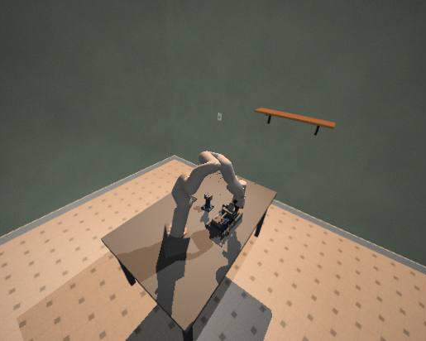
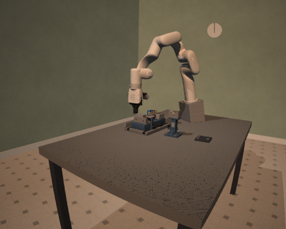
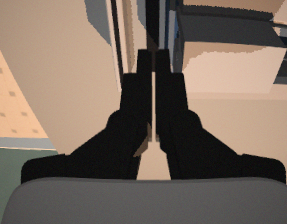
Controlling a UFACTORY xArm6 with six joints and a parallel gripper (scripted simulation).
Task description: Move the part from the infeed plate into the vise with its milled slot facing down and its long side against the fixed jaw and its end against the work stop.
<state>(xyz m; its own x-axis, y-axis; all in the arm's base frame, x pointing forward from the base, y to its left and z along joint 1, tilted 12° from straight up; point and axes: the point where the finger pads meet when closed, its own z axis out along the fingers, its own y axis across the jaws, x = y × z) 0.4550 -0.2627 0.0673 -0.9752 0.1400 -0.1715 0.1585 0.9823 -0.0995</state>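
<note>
The part is 5 cm to the left of my hand, 4 cm below it and 1 cm ahead of it. The rest, counted from my hand: air cylinder rod 8 cm to the left, 8 cm behind, 5 cm below; work stop 11 cm to the left, 4 cm below, 2 cm ahead; vise base rail 10 cm below, 8 cm behind, 2 cm to the right.
</note>
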